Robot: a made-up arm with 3 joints. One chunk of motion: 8 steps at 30 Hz.
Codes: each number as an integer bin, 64 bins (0 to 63) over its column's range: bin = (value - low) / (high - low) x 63, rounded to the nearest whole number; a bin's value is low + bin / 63 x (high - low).
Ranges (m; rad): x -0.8..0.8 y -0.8..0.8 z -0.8..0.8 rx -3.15..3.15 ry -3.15..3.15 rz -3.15..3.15
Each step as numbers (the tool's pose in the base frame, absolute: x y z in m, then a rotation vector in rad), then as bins.
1 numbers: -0.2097 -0.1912 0.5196 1.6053 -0.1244 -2.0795
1 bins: 23 24 52 48 30 11
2 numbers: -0.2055 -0.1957 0.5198 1.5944 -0.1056 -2.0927
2 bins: 23 24 52 47 30 11
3 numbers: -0.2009 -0.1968 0.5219 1.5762 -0.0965 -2.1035
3 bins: 24 24 52 47 31 10
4 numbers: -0.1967 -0.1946 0.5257 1.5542 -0.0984 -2.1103
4 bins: 24 24 52 47 31 10
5 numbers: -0.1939 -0.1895 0.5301 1.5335 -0.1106 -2.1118
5 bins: 24 24 52 47 30 10
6 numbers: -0.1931 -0.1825 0.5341 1.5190 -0.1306 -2.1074
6 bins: 24 24 53 47 30 10
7 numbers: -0.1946 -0.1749 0.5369 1.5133 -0.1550 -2.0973
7 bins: 24 25 53 47 30 11
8 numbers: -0.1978 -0.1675 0.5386 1.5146 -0.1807 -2.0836
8 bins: 24 25 53 47 30 11
